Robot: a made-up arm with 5 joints.
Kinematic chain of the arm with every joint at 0, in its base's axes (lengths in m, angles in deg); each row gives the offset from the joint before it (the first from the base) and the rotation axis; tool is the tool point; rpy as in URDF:
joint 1: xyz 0 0 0.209 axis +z
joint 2: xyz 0 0 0 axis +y
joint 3: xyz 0.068 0 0.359 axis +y
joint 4: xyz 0.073 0 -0.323 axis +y
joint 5: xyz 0.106 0 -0.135 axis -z
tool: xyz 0 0 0 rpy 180 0 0
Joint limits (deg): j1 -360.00..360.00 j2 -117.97..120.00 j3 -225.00..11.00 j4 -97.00..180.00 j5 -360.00..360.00
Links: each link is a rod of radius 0.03 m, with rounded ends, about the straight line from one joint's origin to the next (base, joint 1, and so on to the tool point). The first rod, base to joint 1, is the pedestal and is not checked.
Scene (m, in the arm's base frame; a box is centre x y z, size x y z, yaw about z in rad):
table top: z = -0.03
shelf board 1: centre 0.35 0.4 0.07 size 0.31 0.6 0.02 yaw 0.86
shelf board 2: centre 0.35 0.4 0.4 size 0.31 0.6 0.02 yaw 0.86
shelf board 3: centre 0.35 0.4 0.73 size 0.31 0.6 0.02 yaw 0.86
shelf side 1: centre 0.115 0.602 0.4 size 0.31 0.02 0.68 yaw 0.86
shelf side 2: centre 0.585 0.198 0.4 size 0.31 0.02 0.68 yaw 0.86
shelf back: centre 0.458 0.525 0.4 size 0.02 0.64 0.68 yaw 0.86
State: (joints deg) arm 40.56 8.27 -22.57 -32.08 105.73
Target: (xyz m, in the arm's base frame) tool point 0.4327 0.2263 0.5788
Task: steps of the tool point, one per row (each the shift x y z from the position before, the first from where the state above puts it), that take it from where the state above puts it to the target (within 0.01 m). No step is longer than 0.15 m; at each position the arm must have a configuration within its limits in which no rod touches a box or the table.
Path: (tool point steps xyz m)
1: -0.0376 -0.0516 0.0053
2: -0.0423 -0.0491 0.0001
3: -0.0463 -0.0458 -0.0053
4: 0.0639 -0.0017 0.0972
5: 0.0330 -0.0274 0.1158
6: -0.0084 -0.0422 0.1226
7: 0.0744 0.0688 0.0098
8: 0.0615 0.0890 -0.0098

